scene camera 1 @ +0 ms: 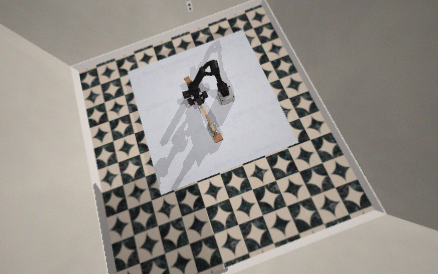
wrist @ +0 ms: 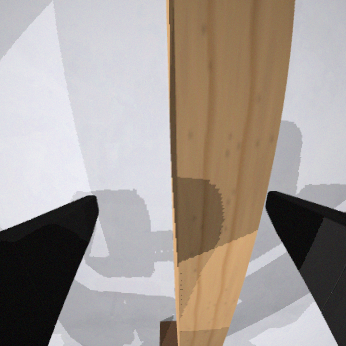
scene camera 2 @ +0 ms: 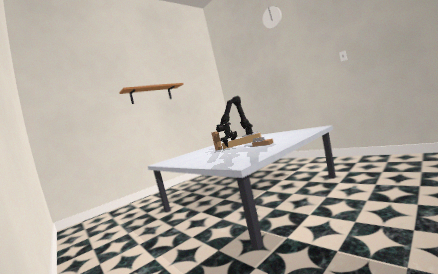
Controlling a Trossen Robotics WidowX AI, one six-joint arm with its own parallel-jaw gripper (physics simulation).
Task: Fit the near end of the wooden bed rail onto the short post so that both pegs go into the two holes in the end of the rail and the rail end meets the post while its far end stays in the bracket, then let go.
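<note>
The wooden bed rail slopes down toward the short post. The post stands upright, and a small part of it shows at the bottom of the wrist view, beside the rail's near end. The pegs and holes do not show, and I cannot tell whether the rail end meets the post. The rail's far end is at the bracket's brown block. My gripper is open over the rail near the post, with a finger on each side and a gap at both.
The white table carries the arm, whose base stands to one side of the rail. The arm's shadows fall across the table. A wall shelf hangs on the wall away from the table.
</note>
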